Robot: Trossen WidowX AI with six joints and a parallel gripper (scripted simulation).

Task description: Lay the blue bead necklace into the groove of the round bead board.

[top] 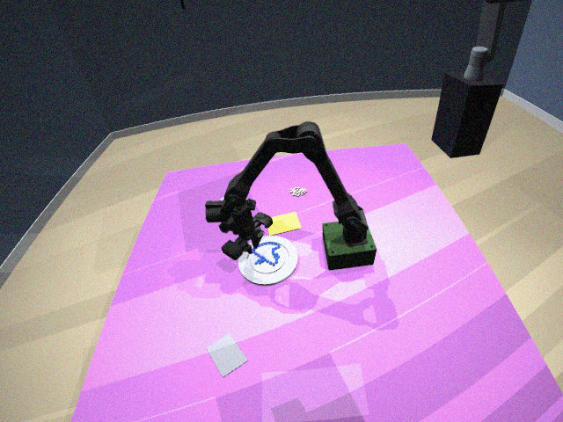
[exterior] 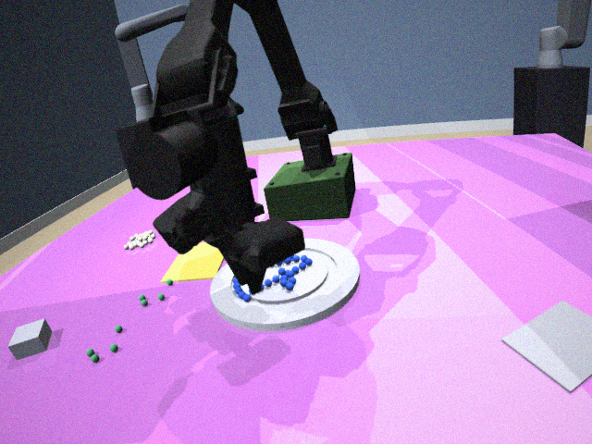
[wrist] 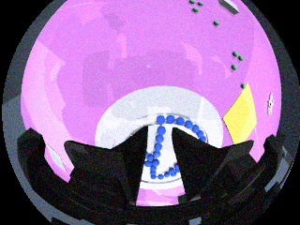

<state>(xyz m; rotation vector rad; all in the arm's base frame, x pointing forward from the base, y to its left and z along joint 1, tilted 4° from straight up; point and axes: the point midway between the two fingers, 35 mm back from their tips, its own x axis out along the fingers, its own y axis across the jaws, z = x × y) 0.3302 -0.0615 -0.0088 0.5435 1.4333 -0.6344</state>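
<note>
My gripper tip is now 5 cm past the round white bead board, 3 cm to the right of it and 1 cm above it. Also, from my gripper tip: yellow sheet (13 cm to the right, 12 cm behind, 2 cm below); then grey tile (34 cm to the left, 10 cm ahead, 2 cm below); then cube (30 cm to the right, 10 cm ahead, 1 cm below).
</note>
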